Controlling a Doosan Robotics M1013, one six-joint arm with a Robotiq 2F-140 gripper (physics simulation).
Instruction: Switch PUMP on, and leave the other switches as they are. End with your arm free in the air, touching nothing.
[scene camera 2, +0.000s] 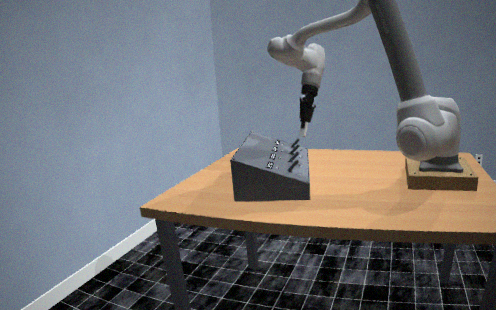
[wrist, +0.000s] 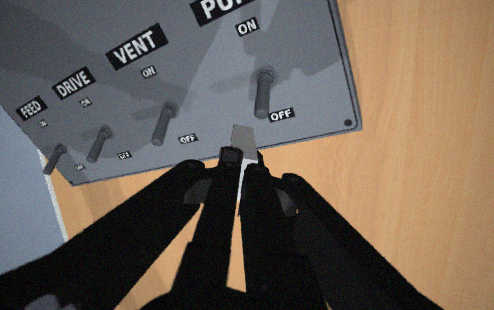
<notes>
In view: my gripper (wrist: 240, 141) and a grey sloped switch box (scene camera 2: 260, 170).
The grey sloped switch box also shows in the wrist view (wrist: 75, 75).
</notes>
